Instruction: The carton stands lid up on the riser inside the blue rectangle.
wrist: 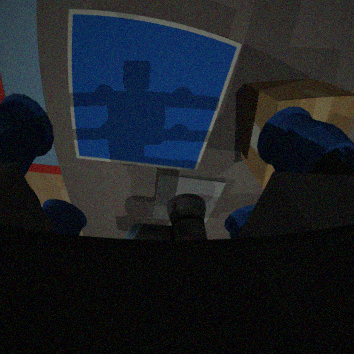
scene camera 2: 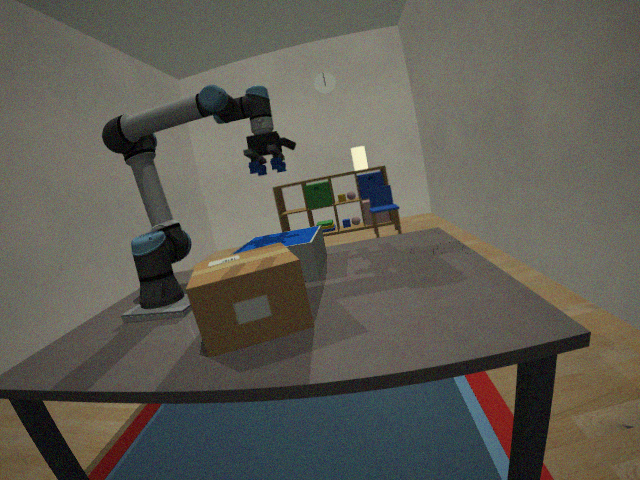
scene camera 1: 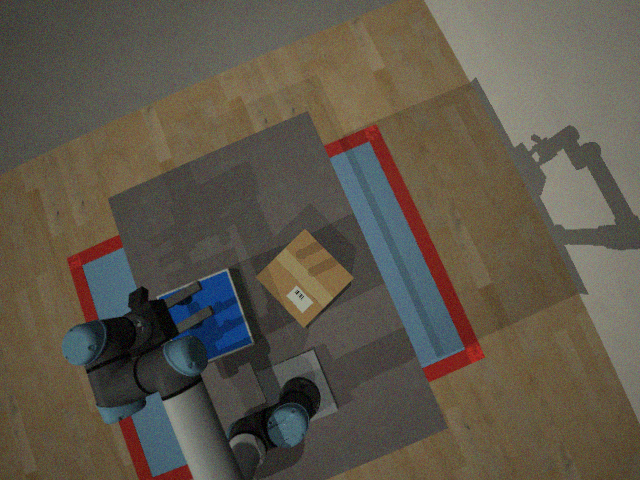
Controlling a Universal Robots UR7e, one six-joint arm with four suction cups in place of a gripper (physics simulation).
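The brown carton (scene camera 1: 315, 268) (scene camera 2: 286, 294) (wrist: 336, 112) stands on the table beside the riser, with tape and a white label on its upper face and another label on one side. The riser (scene camera 2: 314, 260) is a grey-sided block whose top bears the blue rectangle (scene camera 1: 227, 294) (scene camera 2: 299, 236) (wrist: 100, 50) with a pale rim. The carton is off the riser, turned at an angle to it. My suction gripper (scene camera 1: 173, 308) (scene camera 2: 267, 166) (wrist: 159, 175) hangs high above the riser with its four blue cups pointing down, holding nothing. In scene camera 1 the gripper covers part of the blue rectangle.
The dark table (scene camera 1: 206, 206) (scene camera 2: 413, 310) carries the carton, riser and arm's base plate (scene camera 1: 324, 384) (scene camera 2: 129, 313) (wrist: 215, 192). A red-bordered blue floor mat (scene camera 1: 392, 232) (scene camera 2: 310, 434) lies beneath it. A shelf unit (scene camera 2: 279, 206) and blue chair (scene camera 2: 383, 207) stand behind. Arm shadows cross the riser.
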